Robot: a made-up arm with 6 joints. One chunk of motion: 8 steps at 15 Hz.
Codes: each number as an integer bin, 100 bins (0 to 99) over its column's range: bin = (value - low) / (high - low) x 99, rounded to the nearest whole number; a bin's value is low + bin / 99 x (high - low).
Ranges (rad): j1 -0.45..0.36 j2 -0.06..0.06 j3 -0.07..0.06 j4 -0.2..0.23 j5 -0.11..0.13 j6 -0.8..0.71
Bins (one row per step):
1: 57 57 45 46 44 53
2: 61 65 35 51 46 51
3: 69 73 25 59 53 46
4: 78 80 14 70 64 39
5: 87 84 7 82 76 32
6: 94 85 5 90 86 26
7: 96 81 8 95 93 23
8: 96 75 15 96 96 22
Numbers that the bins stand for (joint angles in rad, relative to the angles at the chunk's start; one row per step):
1: 0.0164 0.0091 -0.0109 -0.0002 -0.0033 0.0084
2: 0.0491 0.0188 -0.0240 0.0215 0.0015 -0.0221
3: 0.1145 0.0285 -0.0372 0.0563 0.0185 -0.0984
4: 0.1882 0.0370 -0.0516 0.1040 0.0452 -0.2052
5: 0.2618 0.0418 -0.0608 0.1562 0.0742 -0.3119
6: 0.3191 0.0430 -0.0634 0.1909 0.0985 -0.4034
7: 0.3355 0.0382 -0.0595 0.2126 0.1155 -0.4492
8: 0.3355 0.0309 -0.0503 0.2170 0.1227 -0.4644

